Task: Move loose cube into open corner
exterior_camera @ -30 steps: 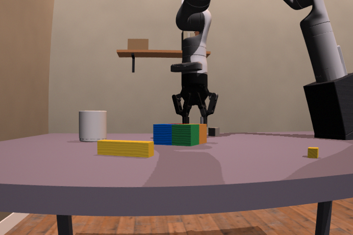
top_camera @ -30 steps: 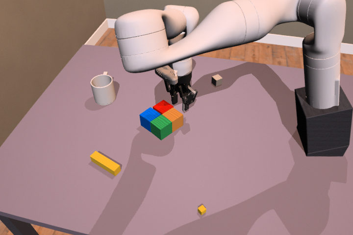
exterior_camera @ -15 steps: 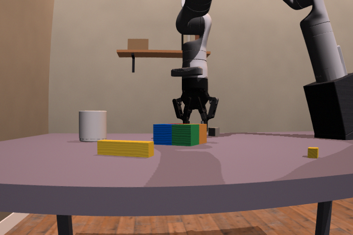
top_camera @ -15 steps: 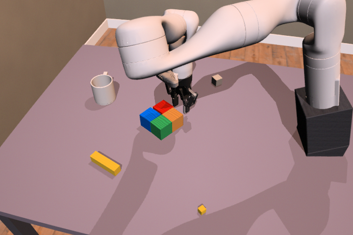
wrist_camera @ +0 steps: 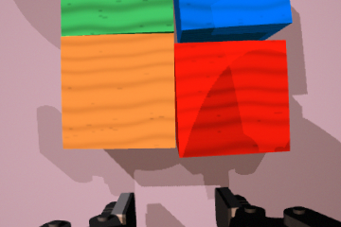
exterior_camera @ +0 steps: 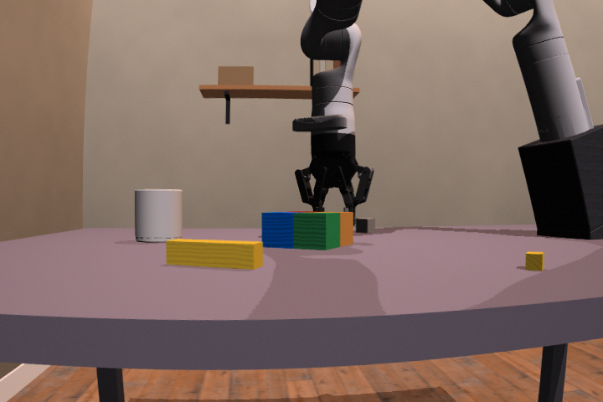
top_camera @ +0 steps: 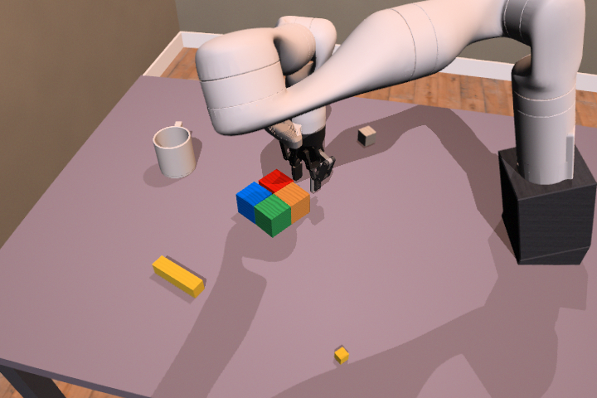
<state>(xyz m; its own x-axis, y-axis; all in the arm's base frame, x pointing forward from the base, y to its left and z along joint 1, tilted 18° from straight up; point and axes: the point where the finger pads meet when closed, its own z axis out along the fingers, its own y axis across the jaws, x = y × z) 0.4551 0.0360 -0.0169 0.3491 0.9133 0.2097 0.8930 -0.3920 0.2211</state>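
The red cube is 50 mm ahead of my hand, 40 mm to the left of it and 10 mm below it. Also, from my hand: orange cube (70 mm to the left, 10 mm below); then blue cube (70 mm ahead, 100 mm to the left, 10 mm below); then green cube (20 mm ahead, 110 mm to the left, 10 mm below).
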